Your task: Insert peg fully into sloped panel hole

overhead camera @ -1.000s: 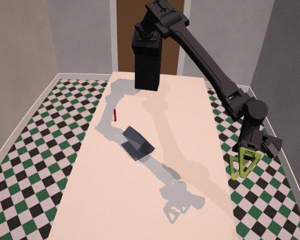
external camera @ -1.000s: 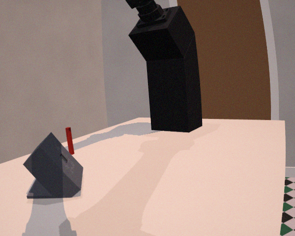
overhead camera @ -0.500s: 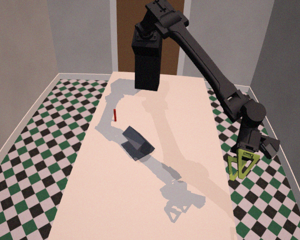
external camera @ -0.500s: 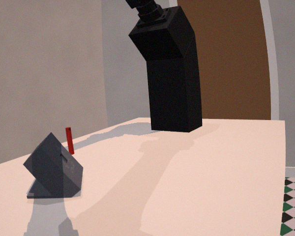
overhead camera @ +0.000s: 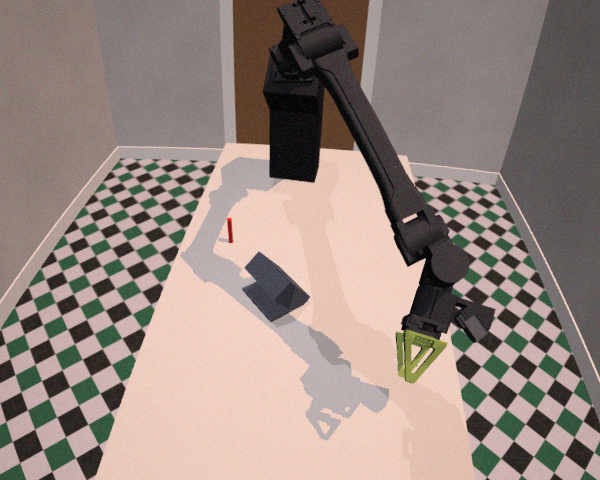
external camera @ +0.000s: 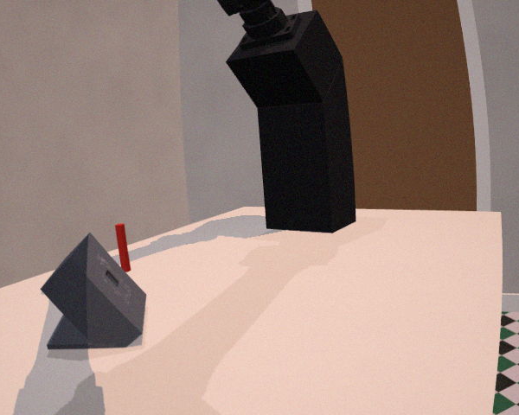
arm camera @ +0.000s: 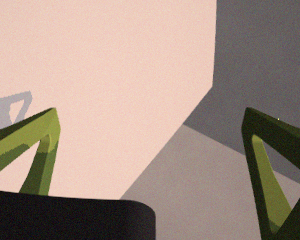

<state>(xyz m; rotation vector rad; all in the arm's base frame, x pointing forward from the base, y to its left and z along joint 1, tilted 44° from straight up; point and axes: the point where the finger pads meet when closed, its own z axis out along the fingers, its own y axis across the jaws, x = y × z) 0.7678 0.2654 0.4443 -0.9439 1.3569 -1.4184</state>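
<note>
Now: hand 570 mm past the red peg, 380 mm to the left of it and 190 mm above it.
</note>
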